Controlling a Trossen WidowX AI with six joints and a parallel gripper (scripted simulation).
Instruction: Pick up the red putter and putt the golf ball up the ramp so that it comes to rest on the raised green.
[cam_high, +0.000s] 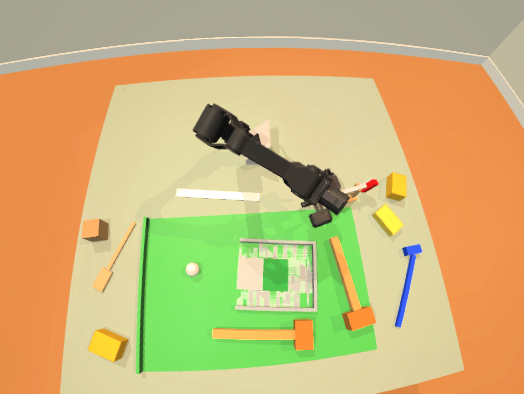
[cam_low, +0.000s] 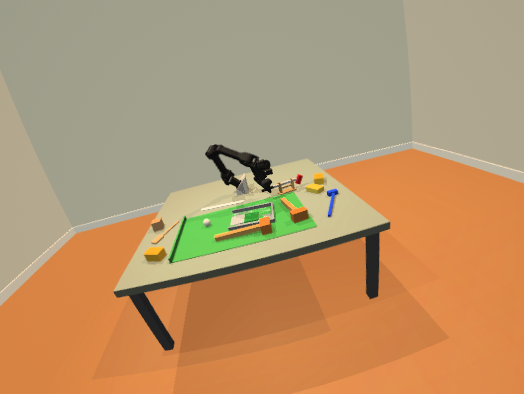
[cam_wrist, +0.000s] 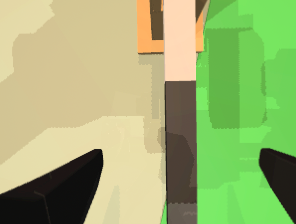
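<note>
Right now the white strip is 100 mm behind my gripper tip, 310 mm to the right of it and 50 mm below it. The rest, counted from my gripper tip: small wooden stand: 20 mm behind, 130 mm to the left, 10 mm below; then blue hammer: 320 mm ahead, 280 mm to the left, 40 mm below; then white golf ball: 150 mm ahead, 410 mm to the right, 30 mm below.
</note>
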